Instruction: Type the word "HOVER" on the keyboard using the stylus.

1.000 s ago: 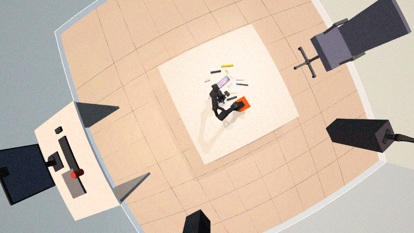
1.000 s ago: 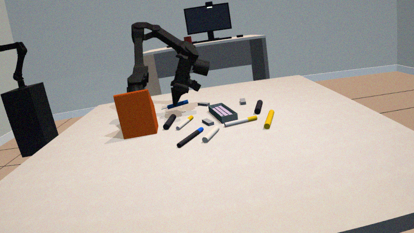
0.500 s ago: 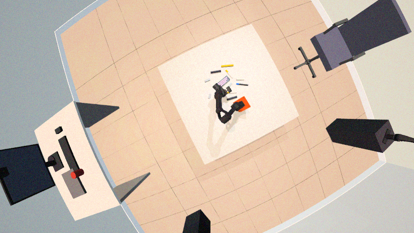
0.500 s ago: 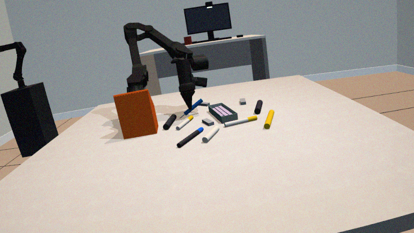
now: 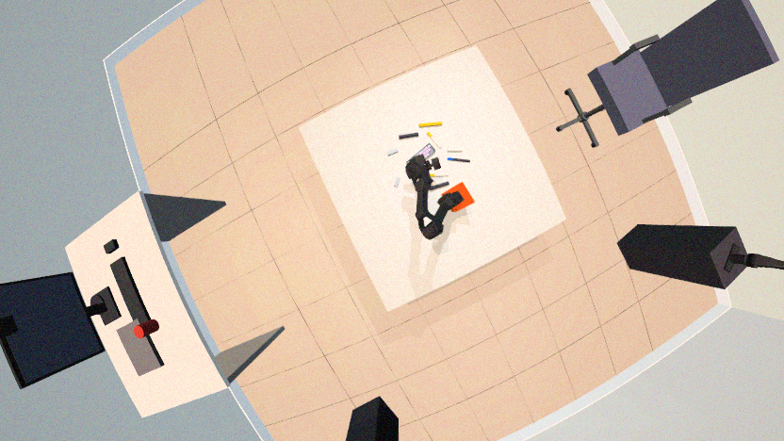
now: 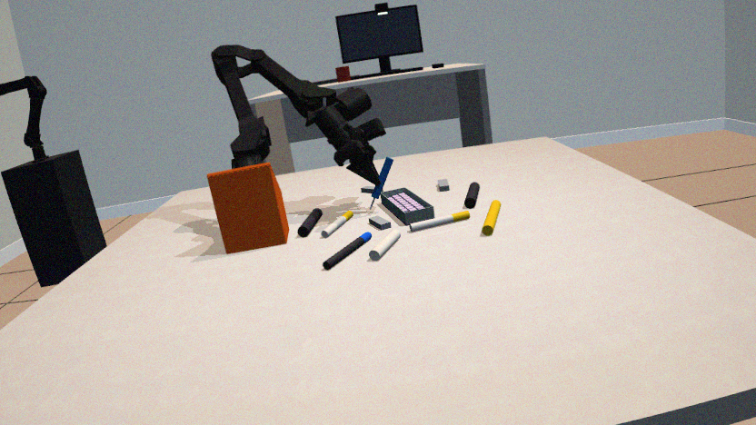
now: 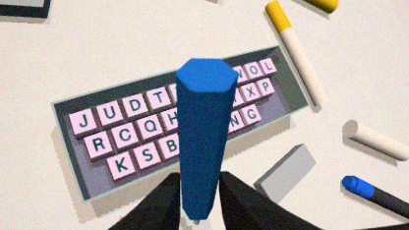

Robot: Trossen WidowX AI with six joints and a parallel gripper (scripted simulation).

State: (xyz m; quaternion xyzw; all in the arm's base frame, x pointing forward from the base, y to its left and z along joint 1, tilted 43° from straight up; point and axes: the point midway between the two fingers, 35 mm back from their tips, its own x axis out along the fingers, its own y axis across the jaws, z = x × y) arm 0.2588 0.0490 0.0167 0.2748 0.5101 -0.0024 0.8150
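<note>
My gripper tip is now 90 mm to the left of the grey eraser, 50 mm above it and 20 mm past it. From my gripper tip the other things lie so: black blue-capped pen (190 mm to the right, 80 mm behind, 50 mm below); then blue stylus (10 mm below, 10 mm behind); then white cylinder (230 mm to the right, 50 mm below, 40 mm behind).
</note>
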